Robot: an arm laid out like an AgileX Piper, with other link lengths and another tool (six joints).
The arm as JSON. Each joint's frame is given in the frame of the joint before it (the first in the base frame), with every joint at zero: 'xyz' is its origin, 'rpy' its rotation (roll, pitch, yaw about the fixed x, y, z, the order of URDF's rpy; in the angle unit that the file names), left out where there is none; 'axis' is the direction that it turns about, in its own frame. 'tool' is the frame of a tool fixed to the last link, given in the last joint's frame.
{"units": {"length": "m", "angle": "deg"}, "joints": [
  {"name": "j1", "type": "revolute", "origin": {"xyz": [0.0, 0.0, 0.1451]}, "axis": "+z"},
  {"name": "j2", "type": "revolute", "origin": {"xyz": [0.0, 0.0, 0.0], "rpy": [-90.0, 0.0, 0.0]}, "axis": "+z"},
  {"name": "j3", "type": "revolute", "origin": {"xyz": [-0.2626, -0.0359, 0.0]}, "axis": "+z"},
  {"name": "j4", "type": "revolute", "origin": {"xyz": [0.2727, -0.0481, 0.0], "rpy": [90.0, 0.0, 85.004]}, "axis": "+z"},
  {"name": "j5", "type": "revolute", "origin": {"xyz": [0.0, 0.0, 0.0], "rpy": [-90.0, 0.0, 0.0]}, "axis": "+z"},
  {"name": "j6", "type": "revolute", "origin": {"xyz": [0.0, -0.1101, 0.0], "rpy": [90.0, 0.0, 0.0]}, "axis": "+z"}
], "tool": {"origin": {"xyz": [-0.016, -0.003, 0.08], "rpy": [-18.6, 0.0, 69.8]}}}
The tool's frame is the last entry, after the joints.
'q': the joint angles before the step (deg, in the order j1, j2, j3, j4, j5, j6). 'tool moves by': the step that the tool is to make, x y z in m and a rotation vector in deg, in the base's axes. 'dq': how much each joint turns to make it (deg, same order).
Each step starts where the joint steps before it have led.
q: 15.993 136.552 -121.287 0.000 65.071 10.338
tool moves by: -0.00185 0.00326 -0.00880 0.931 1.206 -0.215
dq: 0.001 0.905 -0.005 1.254 0.003 -0.018
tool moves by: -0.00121 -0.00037 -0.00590 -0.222 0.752 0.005
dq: -0.001 0.589 0.005 -0.007 0.190 0.000
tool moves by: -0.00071 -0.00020 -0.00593 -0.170 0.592 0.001
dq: 0.000 0.616 0.000 0.000 -0.001 -0.001
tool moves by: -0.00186 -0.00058 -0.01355 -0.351 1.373 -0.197
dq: 0.001 1.413 -0.005 0.000 0.004 0.202
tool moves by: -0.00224 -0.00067 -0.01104 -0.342 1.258 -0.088
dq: -0.001 1.138 0.003 0.001 0.161 0.092
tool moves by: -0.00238 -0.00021 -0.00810 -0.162 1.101 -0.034
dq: 0.000 0.826 0.003 0.151 0.274 0.000
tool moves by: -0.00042 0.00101 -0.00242 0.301 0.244 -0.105
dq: 0.001 0.263 0.000 0.371 -0.111 0.001
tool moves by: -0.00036 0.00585 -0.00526 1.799 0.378 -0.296
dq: 0.000 0.619 0.001 1.966 -0.740 -0.295
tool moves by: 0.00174 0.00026 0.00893 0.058 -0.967 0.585
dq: 0.000 -0.935 -0.006 -0.129 0.027 -0.555
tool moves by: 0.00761 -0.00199 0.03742 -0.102 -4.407 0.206
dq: 0.000 -3.869 0.005 -1.368 -0.350 0.104
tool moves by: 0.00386 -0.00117 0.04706 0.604 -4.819 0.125
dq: -0.001 -4.856 0.001 -0.757 0.056 0.000
